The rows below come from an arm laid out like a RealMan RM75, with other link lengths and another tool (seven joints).
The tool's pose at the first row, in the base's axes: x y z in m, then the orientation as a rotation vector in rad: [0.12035, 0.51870, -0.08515, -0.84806, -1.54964, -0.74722]
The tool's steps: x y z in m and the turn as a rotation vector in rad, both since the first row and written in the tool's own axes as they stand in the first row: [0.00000, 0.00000, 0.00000, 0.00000, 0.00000, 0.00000]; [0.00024, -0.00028, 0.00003, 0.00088, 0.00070, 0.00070]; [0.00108, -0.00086, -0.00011, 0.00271, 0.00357, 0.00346]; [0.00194, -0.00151, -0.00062, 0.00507, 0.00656, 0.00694]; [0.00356, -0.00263, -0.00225, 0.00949, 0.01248, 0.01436]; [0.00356, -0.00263, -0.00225, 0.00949, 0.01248, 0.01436]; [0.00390, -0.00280, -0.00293, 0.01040, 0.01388, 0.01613]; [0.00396, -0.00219, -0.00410, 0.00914, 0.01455, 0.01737]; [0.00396, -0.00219, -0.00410, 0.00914, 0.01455, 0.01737]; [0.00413, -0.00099, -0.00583, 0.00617, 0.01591, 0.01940]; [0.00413, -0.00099, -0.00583, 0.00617, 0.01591, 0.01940]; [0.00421, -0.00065, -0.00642, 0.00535, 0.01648, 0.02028]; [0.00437, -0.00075, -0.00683, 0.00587, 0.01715, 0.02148]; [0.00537, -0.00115, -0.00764, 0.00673, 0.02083, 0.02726]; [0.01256, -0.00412, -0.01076, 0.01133, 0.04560, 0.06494]
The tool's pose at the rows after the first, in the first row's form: [0.12035, 0.51870, -0.08515, -0.84806, -1.54964, -0.74722]; [0.12008, 0.51860, -0.08492, -0.84757, -1.54888, -0.74621]; [0.11960, 0.51827, -0.08407, -0.84680, -1.54535, -0.74362]; [0.11925, 0.51759, -0.08315, -0.84609, -1.54147, -0.74010]; [0.11904, 0.51581, -0.08133, -0.84524, -1.53344, -0.73298]; [0.11904, 0.51581, -0.08133, -0.84524, -1.53344, -0.73298]; [0.11923, 0.51519, -0.08090, -0.84515, -1.53150, -0.73140]; [0.12036, 0.51454, -0.08068, -0.84663, -1.52993, -0.73176]; [0.12036, 0.51454, -0.08068, -0.84663, -1.52993, -0.73176]; [0.12227, 0.51375, -0.08027, -0.84959, -1.52689, -0.73319]; [0.12227, 0.51375, -0.08027, -0.84959, -1.52689, -0.73319]; [0.12287, 0.51345, -0.08010, -0.85054, -1.52571, -0.73342]; [0.12299, 0.51307, -0.07989, -0.85068, -1.52462, -0.73234]; [0.12300, 0.51229, -0.07879, -0.85235, -1.51853, -0.72863]; [0.12157, 0.50890, -0.07126, -0.86333, -1.47783, -0.70557]
